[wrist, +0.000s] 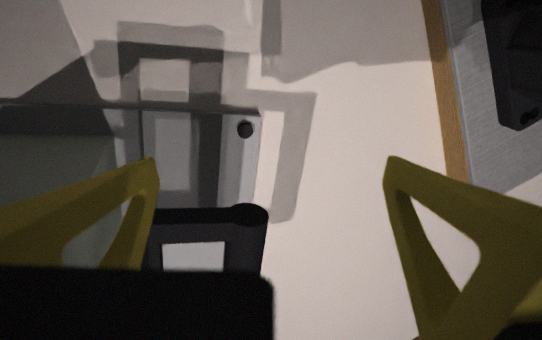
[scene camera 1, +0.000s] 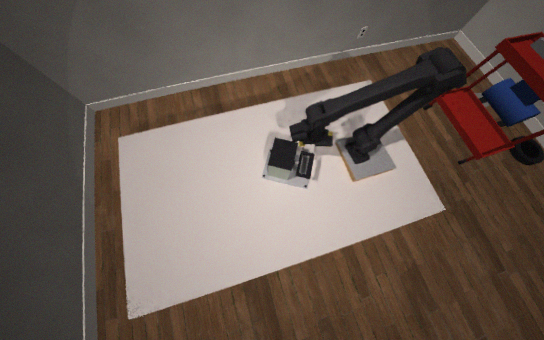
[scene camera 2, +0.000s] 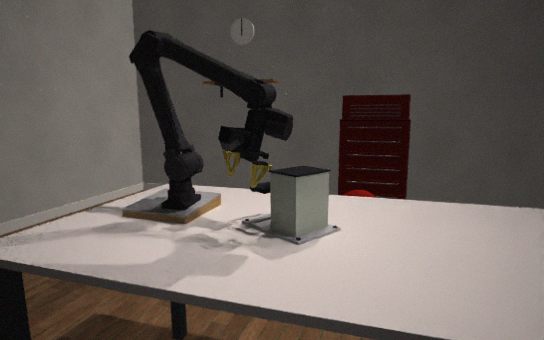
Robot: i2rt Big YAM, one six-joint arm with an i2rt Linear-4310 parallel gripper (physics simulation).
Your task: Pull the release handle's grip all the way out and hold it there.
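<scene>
The release handle (scene camera 1: 298, 165) (scene camera 2: 260, 188) (wrist: 207, 216) is a black rectangular frame with its grip bar on the side away from a pale green box (scene camera 1: 281, 172) (scene camera 2: 300, 202) (wrist: 45, 162) with a black top. The box stands on a grey base plate (scene camera 2: 322, 231) (wrist: 246, 155). My gripper (scene camera 1: 315, 139) (scene camera 2: 242, 181) (wrist: 270, 169) is open and empty, its yellow fingers pointing down near the handle's far end in scene camera 1. In the wrist view the left finger overlaps the frame's inner side, and the grip bar lies between the fingers, nearer the left one. The handle's rod is hidden; contact cannot be told.
The robot's base board (scene camera 1: 377, 167) (scene camera 2: 205, 206) (wrist: 452, 130) is beside the box on the white table (scene camera 1: 210, 225) (scene camera 2: 425, 260). A red cart (scene camera 1: 472, 125) stands beyond the table. A red tool cabinet (scene camera 2: 375, 150) stands behind it.
</scene>
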